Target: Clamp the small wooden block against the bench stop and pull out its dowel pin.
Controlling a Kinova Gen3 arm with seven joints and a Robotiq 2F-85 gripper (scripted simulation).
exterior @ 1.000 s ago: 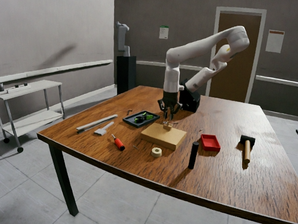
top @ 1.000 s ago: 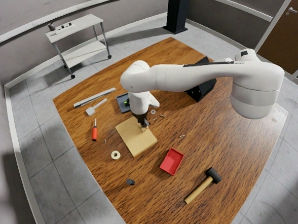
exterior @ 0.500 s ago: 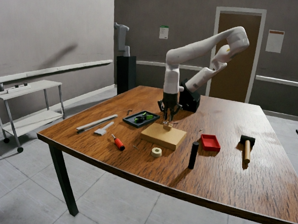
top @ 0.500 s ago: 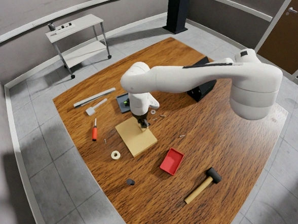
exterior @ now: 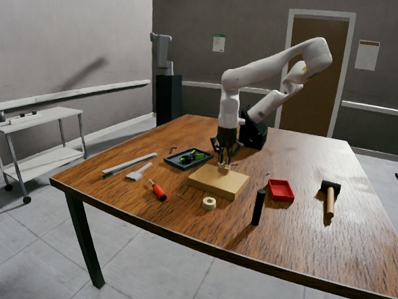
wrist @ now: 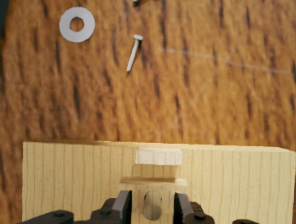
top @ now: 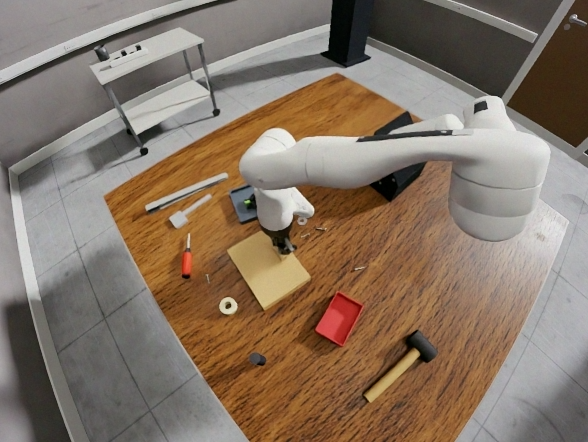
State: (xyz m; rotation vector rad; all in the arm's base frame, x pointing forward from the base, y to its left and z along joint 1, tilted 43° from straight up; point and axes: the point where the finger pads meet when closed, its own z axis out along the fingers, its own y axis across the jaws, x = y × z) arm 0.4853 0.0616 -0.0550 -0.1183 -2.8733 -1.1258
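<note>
Right now my hand is 30 mm above the pale dowel pin. Also, from my hand: wooden block: 50 mm below; then bench board: 40 mm ahead, 70 mm below; then grey tray: 90 mm behind, 210 mm to the right, 80 mm below.
</note>
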